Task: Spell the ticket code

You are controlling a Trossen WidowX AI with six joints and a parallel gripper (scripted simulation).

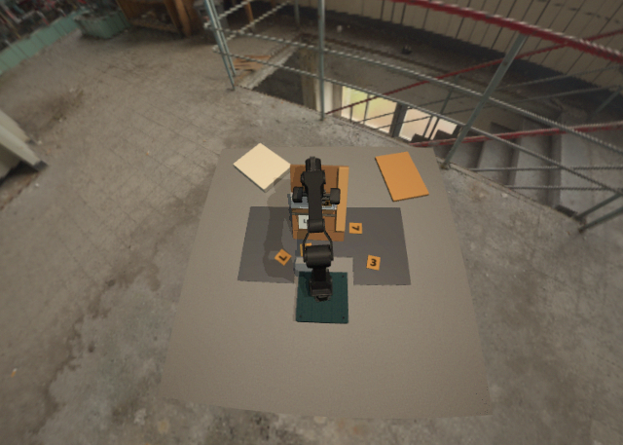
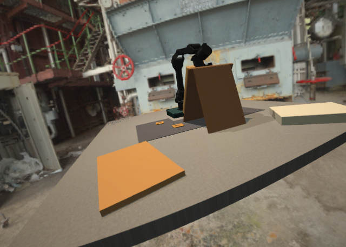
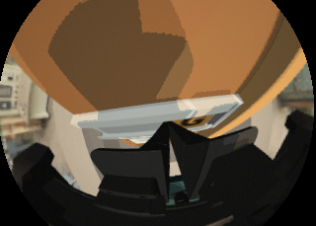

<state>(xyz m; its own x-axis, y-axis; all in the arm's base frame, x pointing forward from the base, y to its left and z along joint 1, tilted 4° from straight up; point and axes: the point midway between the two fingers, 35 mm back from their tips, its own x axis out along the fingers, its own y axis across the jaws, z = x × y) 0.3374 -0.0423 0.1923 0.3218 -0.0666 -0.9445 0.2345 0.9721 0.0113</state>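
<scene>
Right now my gripper tip is 160 mm past the orange tile marked l, 190 mm to the right of it and 170 mm above it. The rest, counted from my gripper tip: white ticket (40 mm behind, 60 mm to the left, 90 mm below); orange tile marked g (10 mm behind, 30 mm to the right); dark mat (160 mm behind, 170 mm below).
</scene>
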